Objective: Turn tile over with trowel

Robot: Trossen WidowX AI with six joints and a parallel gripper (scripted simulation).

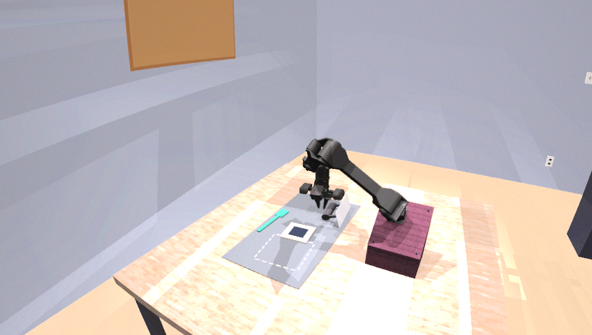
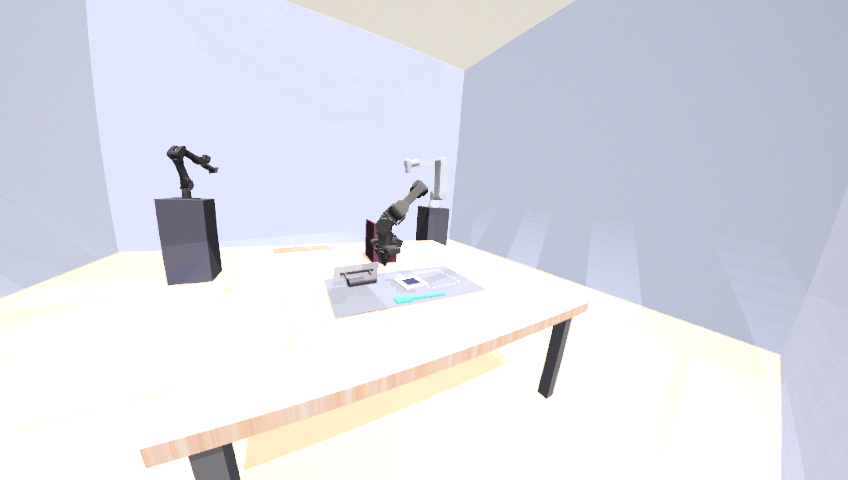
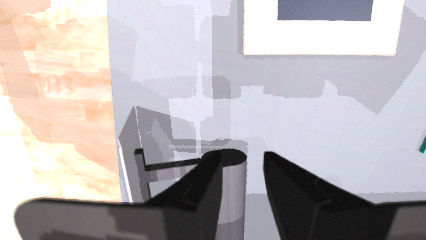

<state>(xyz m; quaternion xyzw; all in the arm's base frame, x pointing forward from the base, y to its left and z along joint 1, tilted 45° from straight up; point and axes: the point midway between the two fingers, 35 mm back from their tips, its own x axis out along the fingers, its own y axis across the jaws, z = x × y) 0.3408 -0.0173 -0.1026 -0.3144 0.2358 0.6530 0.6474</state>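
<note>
My gripper tip is now 7 cm to the left of the small trowel, 5 cm above it and 3 cm past it. Round my gripper tip: grey mat (10 cm below, 8 cm to the left, 6 cm ahead); then white tile (11 cm to the left, 7 cm below, 5 cm ahead); then teal flat tool (20 cm ahead, 7 cm below, 6 cm to the left).
</note>
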